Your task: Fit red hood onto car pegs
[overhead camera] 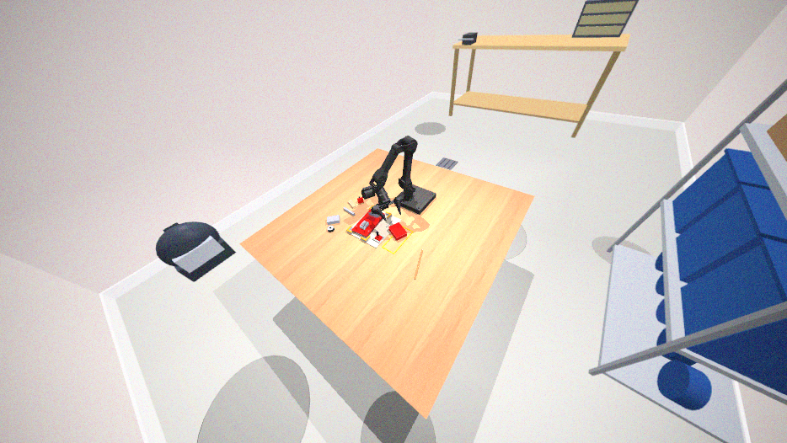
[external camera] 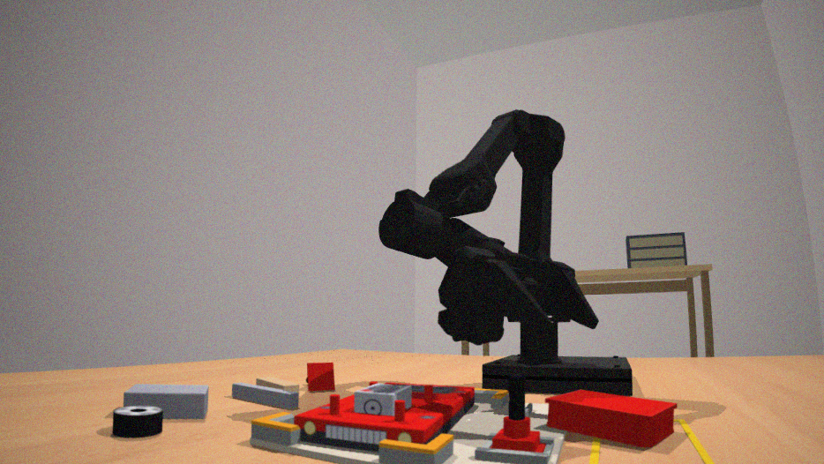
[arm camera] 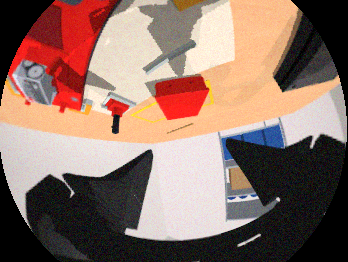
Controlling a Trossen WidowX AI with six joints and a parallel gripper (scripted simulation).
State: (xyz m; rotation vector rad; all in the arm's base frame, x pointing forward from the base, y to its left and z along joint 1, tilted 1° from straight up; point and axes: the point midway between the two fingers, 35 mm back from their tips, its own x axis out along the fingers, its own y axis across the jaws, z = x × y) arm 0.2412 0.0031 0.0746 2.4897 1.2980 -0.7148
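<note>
My gripper tip is now 80 mm above the red hood, 30 mm to the right of it and 20 mm short of it. Also, from my gripper tip: grey engine block 160 mm to the right, 70 mm below, 70 mm ahead; black wheel 360 mm to the right, 150 mm ahead, 90 mm below.
</note>
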